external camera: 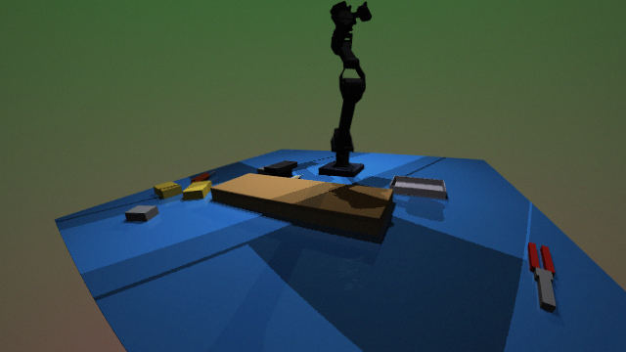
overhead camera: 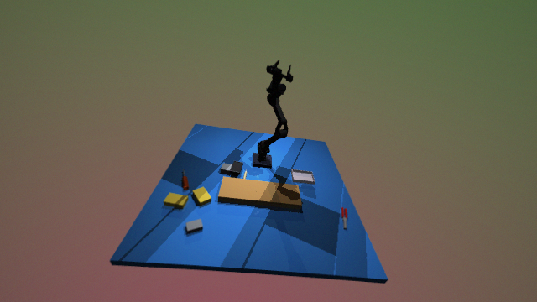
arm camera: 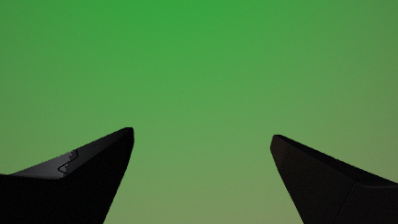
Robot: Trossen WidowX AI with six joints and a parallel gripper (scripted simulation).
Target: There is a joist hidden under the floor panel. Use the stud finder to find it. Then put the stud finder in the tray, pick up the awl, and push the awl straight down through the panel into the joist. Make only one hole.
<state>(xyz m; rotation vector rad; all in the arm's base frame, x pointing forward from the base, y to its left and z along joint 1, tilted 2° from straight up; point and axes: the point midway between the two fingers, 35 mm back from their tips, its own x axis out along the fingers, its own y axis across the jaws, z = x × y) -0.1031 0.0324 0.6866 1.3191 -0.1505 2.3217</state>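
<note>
Right now my gripper tip is 720 mm above the stud finder, 280 mm short of it and 270 mm to the left of it. Also, from my gripper tip: grey block: 720 mm below, 340 mm to the right, 270 mm ahead; grey tray: 720 mm below, 330 mm ahead, 230 mm to the left.
</note>
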